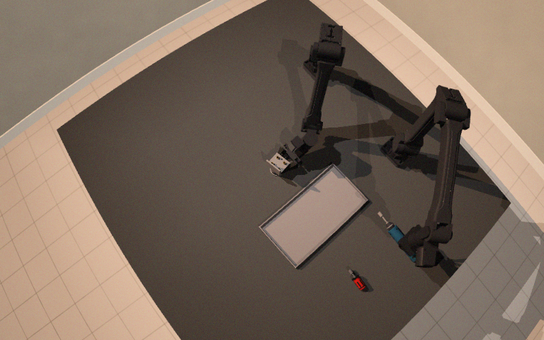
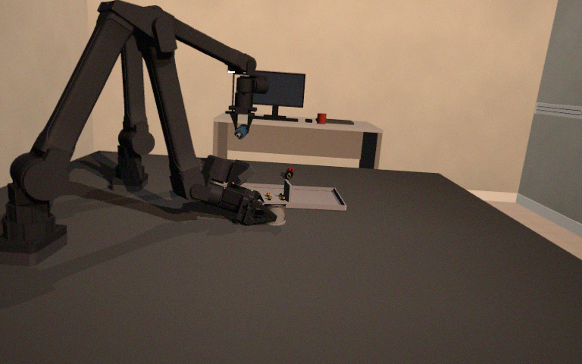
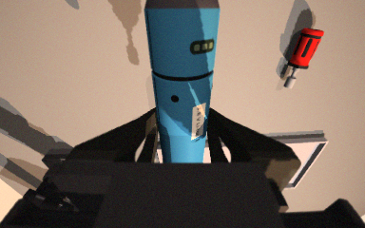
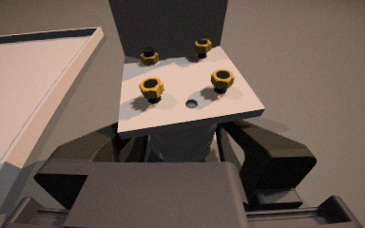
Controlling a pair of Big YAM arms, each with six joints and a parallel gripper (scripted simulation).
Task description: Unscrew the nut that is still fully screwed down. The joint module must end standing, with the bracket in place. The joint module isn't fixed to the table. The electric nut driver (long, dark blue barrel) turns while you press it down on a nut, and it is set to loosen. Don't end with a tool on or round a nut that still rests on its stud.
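Now: right hand 10 mm below the joint module. Also, from my right hand: shallow grey tray 250 mm to the left, 20 mm below; nut 50 mm above, 20 mm to the left, 20 mm ahead; grey bracket 50 mm above.
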